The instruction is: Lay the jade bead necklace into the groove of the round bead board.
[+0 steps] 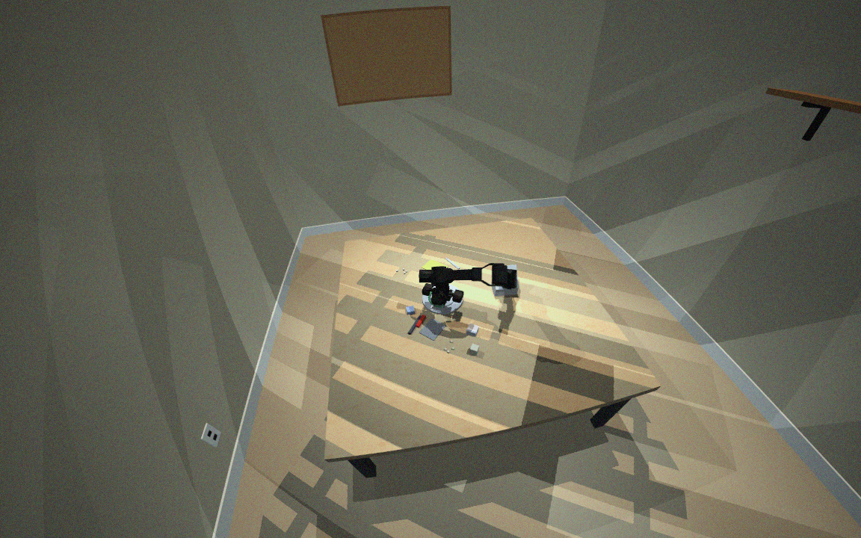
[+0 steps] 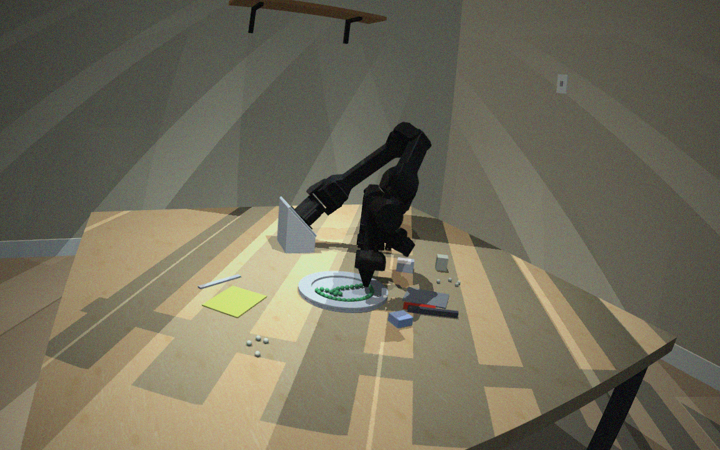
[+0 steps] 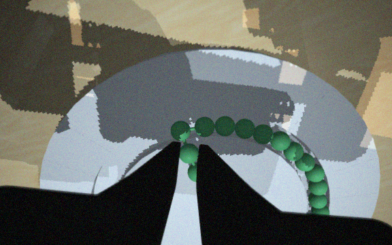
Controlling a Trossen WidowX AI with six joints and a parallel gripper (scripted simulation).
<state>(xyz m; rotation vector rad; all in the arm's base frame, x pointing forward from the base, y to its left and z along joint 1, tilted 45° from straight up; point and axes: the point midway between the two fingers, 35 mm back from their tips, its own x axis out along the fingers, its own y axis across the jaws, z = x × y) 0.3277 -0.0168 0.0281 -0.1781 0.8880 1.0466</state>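
Right now the round grey bead board is 50 mm to the right of my gripper tip, 10 mm below it and 10 mm behind it. From my gripper tip the other things lie so: grey plate 110 mm to the left, 80 mm ahead, 10 mm below; blue block 160 mm ahead, 20 mm to the right, 10 mm below; red and black pen 140 mm ahead, 60 mm to the left, 10 mm below.
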